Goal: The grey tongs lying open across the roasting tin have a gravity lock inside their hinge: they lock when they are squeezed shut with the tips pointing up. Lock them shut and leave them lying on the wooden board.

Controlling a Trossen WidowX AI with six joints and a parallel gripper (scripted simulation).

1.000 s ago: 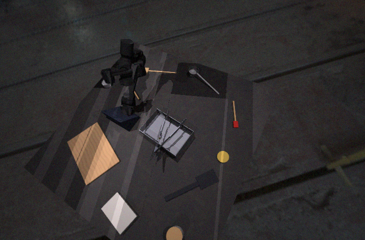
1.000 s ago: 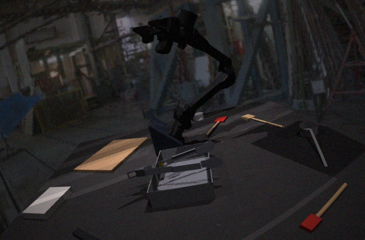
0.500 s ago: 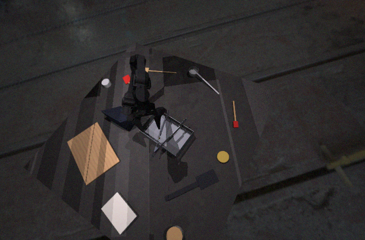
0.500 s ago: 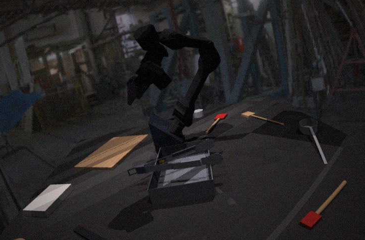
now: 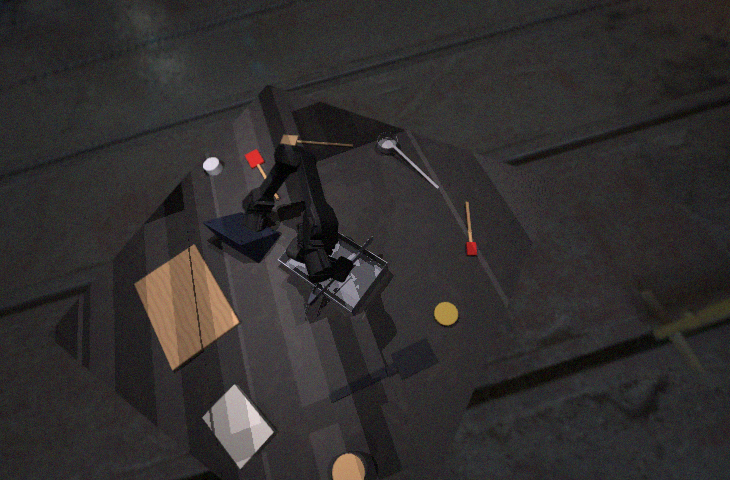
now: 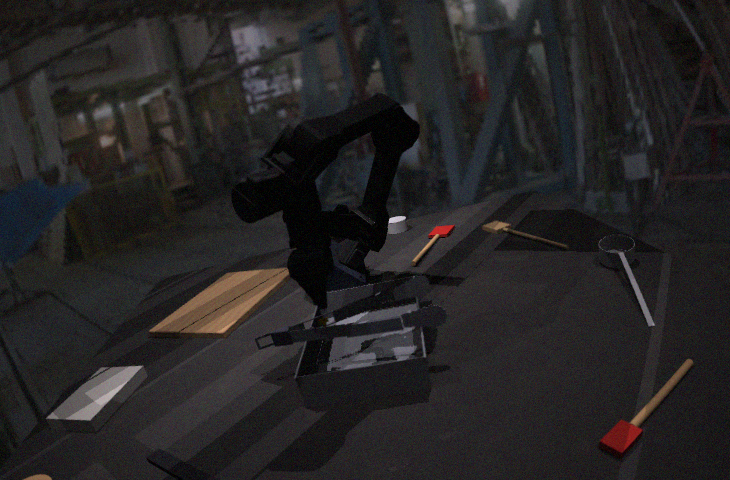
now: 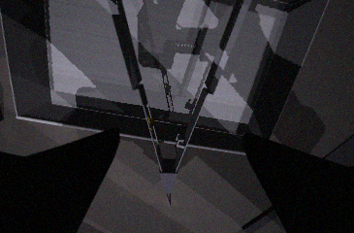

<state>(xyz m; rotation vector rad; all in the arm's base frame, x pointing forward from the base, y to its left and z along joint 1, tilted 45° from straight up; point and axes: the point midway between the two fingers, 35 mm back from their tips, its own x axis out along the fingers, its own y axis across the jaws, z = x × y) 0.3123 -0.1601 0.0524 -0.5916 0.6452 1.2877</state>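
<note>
Now: the roasting tin 100 mm below my gripper tip, 50 mm to the left of it and 20 mm behind it. Round my gripper tip: dark spatula (260 mm ahead, 180 mm to the right, 120 mm below); then white slab (470 mm to the right, 110 mm below, 80 mm behind); then wooden board (440 mm behind, 230 mm to the right, 120 mm below).
</note>
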